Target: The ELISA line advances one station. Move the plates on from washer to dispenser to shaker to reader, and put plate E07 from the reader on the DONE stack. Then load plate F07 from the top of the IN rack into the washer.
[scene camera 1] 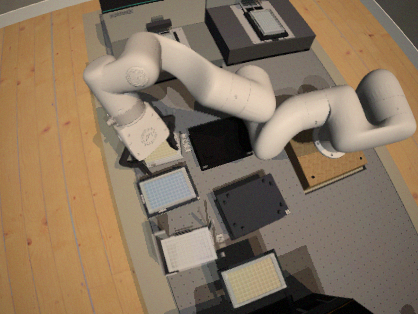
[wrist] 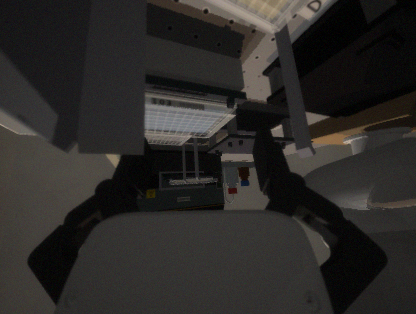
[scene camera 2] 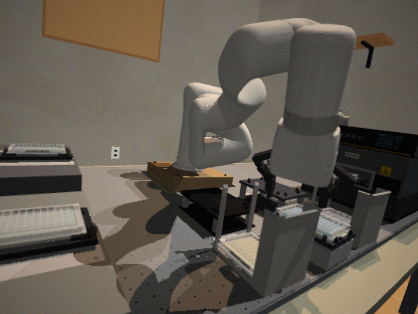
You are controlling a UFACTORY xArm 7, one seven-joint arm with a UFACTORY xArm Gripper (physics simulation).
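Places are measured from the arm's base along level axes (x ahead, y left, z up), in centimetres.
Pixels of known places: gripper, fingertip midpoint: (scene camera 1: 161, 160) (wrist: 201, 141) (scene camera 2: 293, 200); arm's base at its link origin: (wrist: 373, 134) (scene camera 2: 188, 167).
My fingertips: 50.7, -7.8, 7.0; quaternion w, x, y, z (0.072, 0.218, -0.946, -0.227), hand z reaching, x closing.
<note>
Ahead of a thing's pixels: the offset from my fingertips to its top centre, as dx, dy, dz. "spot": to the spot under its first point.
My gripper (scene camera 1: 158, 156) (scene camera 2: 298, 194) (wrist: 201, 141) is open and empty. It hangs over the DONE stack, whose label @[spot: -9.4, -7.0, -10.6] (scene camera 1: 188, 143) stands beside it. A yellowish plate @[+0.0, -8.1, -8.6] (scene camera 1: 162, 152) (scene camera 2: 242, 247) (wrist: 263, 6) lies at the bottom of that stack between thin posts, below my fingers and apart from them. A bluish plate @[+1.0, +6.3, -3.9] (scene camera 1: 167, 189) (scene camera 2: 332, 225) (wrist: 182, 116) sits in the black nest beside it. A white plate @[+0.9, +22.3, -7.3] (scene camera 1: 188, 249) tops the IN rack. Another yellowish plate @[-10.1, +34.8, +1.8] (scene camera 1: 252, 278) sits in a nest at the front. A clear plate @[-50.3, -39.8, +0.3] (scene camera 1: 267, 22) (scene camera 2: 58, 149) sits on the dark block at the back.
A tall grey panel (scene camera 2: 285, 249) (wrist: 110, 78) stands close beside the DONE stack. A black pad @[spot: -17.5, -2.6, -6.3] (scene camera 1: 220, 141) and a dark grey platform @[-19.8, +17.6, -3.8] (scene camera 1: 251, 205) hold no plate. The arm hides most of the beige machine at the back left, whose plate @[-12.8, -40.5, -2.8] (scene camera 2: 64, 219) shows in scene camera 2.
</note>
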